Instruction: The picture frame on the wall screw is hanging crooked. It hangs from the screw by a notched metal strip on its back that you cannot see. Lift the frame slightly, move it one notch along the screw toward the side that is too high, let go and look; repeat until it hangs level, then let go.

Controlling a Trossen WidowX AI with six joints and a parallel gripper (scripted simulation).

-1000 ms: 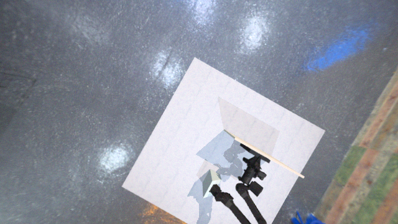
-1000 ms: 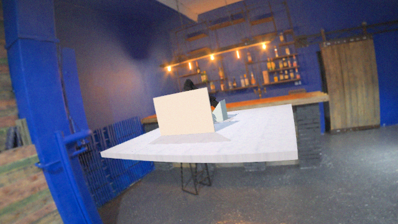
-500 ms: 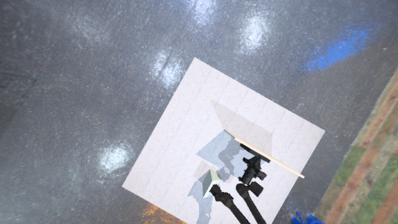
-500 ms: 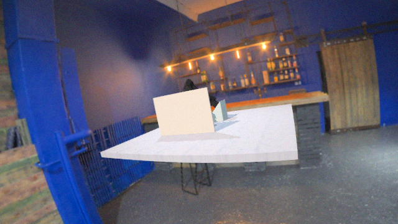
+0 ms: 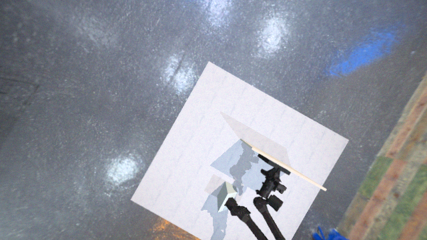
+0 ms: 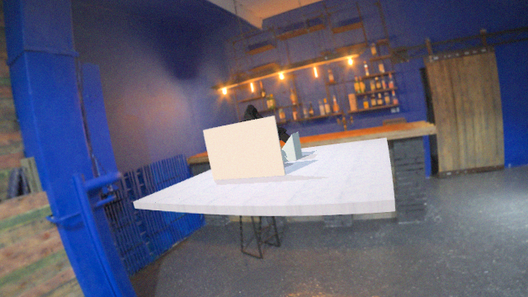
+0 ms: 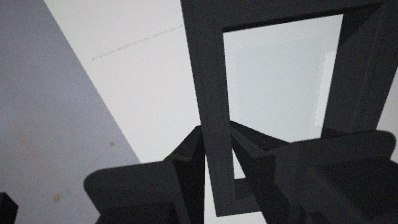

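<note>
Right now my gripper tip is 10 mm to the right of the dark picture frame and 50 mm above it. The rest, counted from my gripper tip: cream wall panel 20 mm ahead, 70 mm below.
</note>
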